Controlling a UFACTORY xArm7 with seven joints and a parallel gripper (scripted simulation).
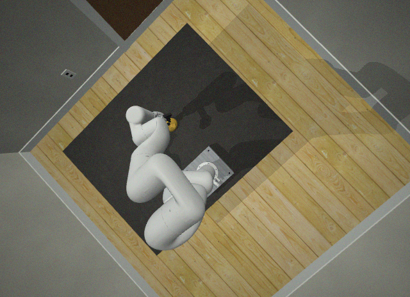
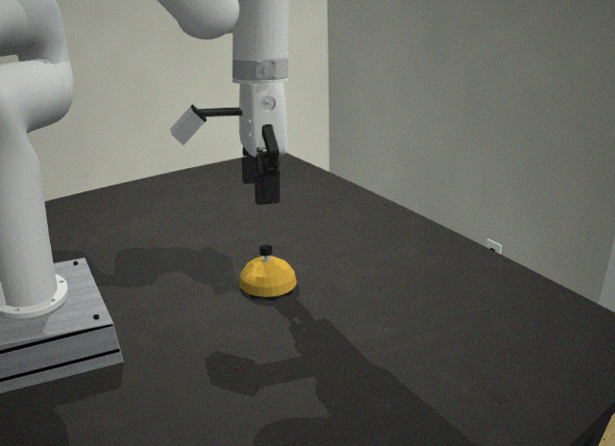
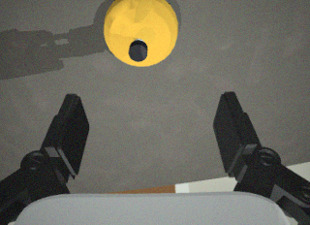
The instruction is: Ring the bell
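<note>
My hand is 100 mm above the black button and 10 mm to the left of it. The rest, counted from my hand: yellow dome bell (110 mm below, 10 mm to the right).
</note>
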